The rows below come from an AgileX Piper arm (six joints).
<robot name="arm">
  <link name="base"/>
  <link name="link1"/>
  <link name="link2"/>
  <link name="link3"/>
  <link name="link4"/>
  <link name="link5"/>
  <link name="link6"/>
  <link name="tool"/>
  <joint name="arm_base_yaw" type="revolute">
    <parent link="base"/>
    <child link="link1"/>
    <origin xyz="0 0 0.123" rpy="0 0 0"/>
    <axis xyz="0 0 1"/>
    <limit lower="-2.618" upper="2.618"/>
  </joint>
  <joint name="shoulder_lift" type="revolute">
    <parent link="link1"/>
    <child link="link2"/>
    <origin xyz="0 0 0" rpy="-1.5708 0 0"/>
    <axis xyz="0 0 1"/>
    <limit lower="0" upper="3.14"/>
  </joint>
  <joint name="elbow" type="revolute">
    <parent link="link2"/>
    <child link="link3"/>
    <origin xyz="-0.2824 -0.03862 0" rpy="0 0 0"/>
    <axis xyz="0 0 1"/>
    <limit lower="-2.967" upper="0"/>
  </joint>
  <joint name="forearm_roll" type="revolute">
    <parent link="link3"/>
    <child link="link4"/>
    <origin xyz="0.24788 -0.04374 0" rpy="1.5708 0 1.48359"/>
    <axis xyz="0 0 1"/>
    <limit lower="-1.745" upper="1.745"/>
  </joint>
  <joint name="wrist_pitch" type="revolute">
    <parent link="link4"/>
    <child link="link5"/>
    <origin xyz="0 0 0" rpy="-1.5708 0 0"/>
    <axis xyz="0 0 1"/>
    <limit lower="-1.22" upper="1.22"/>
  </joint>
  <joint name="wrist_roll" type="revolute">
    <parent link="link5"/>
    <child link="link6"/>
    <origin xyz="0 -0.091 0" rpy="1.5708 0 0"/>
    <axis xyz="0 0 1"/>
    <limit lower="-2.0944" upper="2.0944"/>
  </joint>
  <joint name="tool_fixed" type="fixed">
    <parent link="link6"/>
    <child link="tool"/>
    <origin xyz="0 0 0" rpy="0 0 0"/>
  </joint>
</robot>
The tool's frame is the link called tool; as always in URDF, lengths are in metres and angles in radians.
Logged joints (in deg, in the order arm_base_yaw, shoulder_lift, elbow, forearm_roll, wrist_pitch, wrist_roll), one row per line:
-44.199, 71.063, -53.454, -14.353, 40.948, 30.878
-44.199, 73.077, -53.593, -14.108, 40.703, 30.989
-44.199, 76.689, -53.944, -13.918, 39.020, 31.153
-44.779, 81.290, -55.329, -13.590, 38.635, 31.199
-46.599, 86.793, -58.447, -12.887, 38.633, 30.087
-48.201, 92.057, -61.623, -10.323, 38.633, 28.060
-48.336, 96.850, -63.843, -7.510, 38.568, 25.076
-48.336, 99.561, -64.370, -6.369, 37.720, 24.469
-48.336, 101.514, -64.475, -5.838, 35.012, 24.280
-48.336, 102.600, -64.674, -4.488, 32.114, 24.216
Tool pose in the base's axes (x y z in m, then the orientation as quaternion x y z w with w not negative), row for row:
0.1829, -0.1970, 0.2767, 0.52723, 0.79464, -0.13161, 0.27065
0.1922, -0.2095, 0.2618, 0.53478, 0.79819, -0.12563, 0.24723
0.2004, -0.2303, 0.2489, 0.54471, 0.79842, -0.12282, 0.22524
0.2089, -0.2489, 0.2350, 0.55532, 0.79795, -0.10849, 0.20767
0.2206, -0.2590, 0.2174, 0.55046, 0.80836, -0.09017, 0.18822
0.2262, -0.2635, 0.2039, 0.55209, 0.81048, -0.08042, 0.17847
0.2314, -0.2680, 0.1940, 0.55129, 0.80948, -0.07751, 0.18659
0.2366, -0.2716, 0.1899, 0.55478, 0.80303, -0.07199, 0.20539
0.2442, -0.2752, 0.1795, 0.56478, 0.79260, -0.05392, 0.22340
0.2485, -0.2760, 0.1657, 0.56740, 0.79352, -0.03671, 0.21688
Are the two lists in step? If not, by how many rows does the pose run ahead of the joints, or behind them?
The pose runs 2 rows ahead of the joints: the pose in row i belongs to the joints in row i + 2.
